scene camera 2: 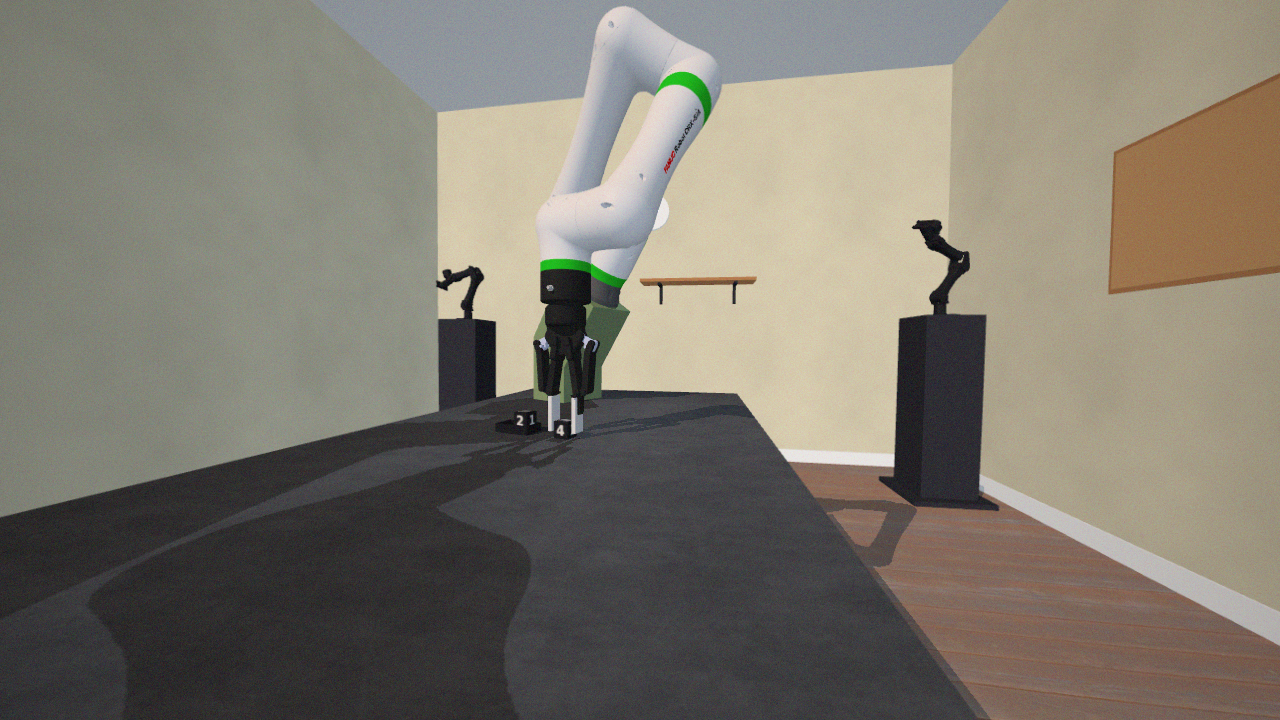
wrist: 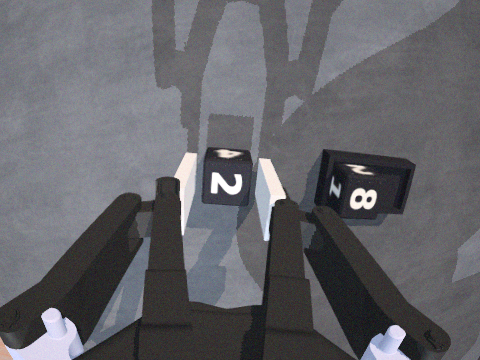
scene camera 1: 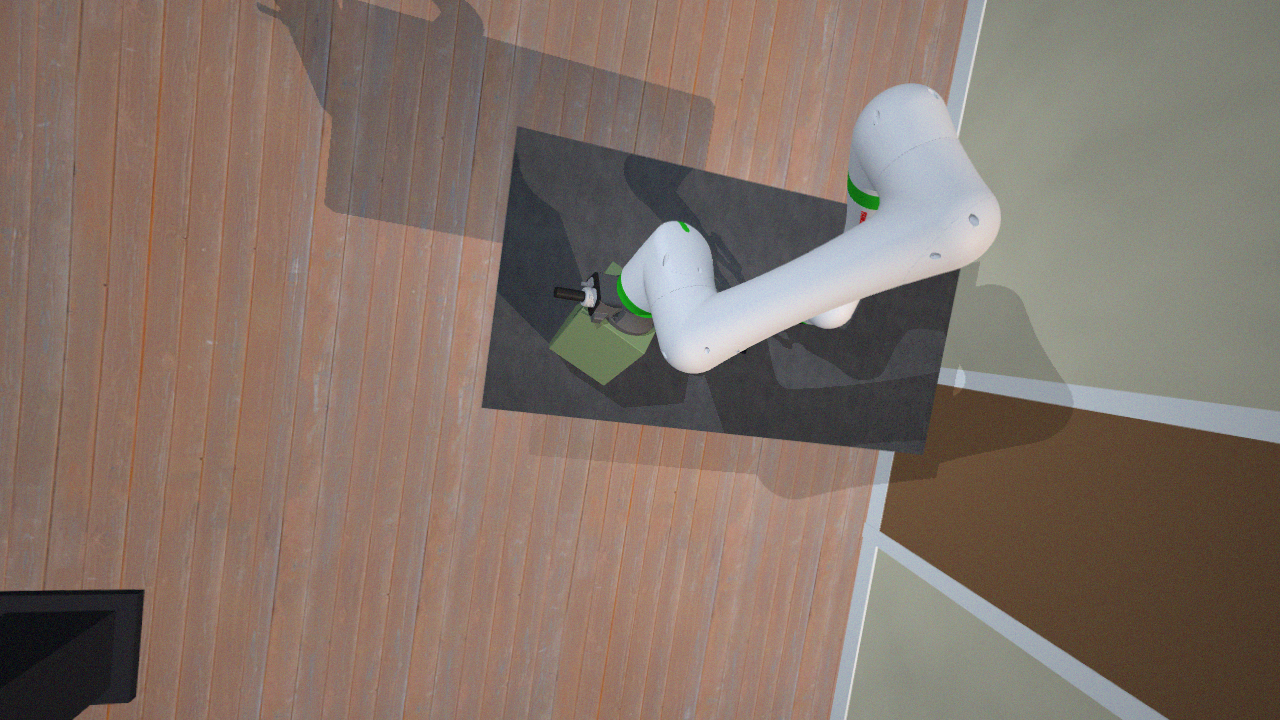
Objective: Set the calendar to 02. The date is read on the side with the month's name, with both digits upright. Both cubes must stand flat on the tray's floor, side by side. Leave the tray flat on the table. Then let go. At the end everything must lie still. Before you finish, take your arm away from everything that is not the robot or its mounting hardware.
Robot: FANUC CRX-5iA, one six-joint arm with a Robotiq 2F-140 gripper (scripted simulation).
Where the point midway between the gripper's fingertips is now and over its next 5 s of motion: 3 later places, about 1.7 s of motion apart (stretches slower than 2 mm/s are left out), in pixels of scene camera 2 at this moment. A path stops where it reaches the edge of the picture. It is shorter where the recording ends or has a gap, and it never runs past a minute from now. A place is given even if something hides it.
The gripper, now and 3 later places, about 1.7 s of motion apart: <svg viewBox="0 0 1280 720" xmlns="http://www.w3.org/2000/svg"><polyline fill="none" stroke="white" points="565,430 565,372 544,370 525,370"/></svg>
